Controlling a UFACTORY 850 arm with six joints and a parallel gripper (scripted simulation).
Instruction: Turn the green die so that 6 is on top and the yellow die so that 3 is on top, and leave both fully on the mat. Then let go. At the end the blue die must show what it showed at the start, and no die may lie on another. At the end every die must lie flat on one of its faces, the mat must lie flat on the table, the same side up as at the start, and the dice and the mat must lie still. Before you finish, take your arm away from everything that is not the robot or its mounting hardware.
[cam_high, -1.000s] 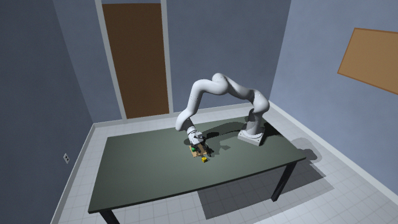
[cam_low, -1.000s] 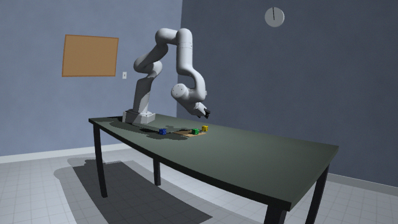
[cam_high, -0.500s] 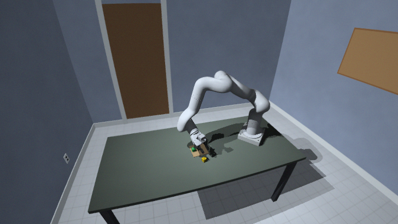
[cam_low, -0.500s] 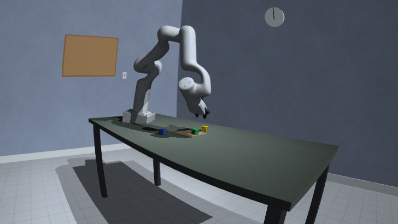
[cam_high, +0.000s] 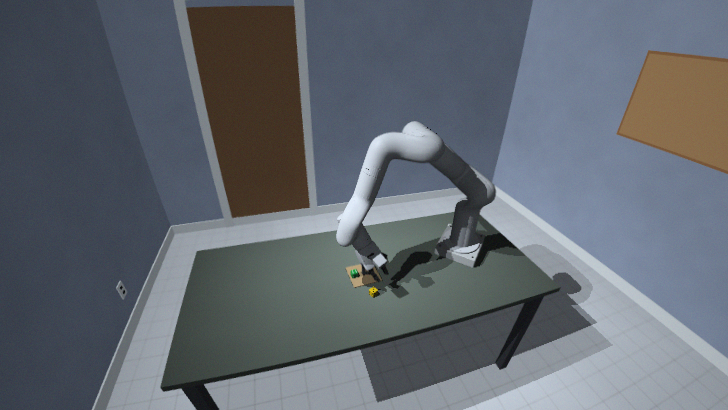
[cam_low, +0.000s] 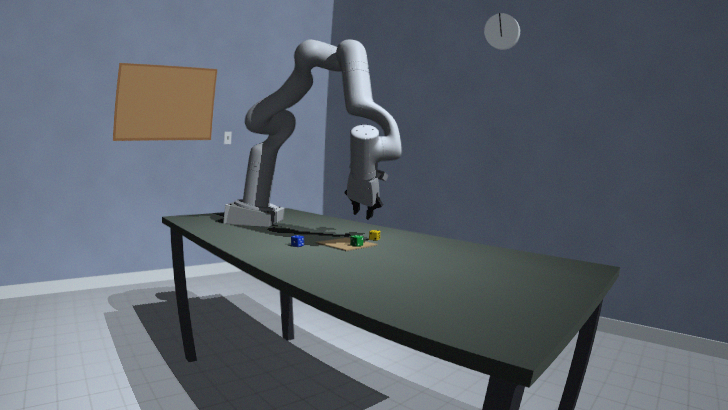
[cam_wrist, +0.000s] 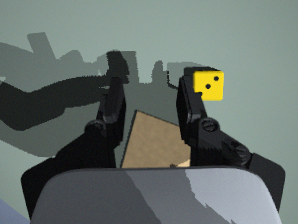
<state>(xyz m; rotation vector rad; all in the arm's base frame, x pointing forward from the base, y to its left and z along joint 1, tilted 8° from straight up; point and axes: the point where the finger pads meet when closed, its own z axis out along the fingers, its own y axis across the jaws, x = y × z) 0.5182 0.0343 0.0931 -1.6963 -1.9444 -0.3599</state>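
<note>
The yellow die lies 8 cm below my hand, 4 cm ahead of it and 1 cm to the left of it. Also, from my hand: green die 12 cm to the right, 8 cm below, 7 cm ahead; tan mat 12 cm to the right, 9 cm below, 2 cm ahead; blue die 25 cm to the right, 8 cm below, 7 cm behind.
</note>
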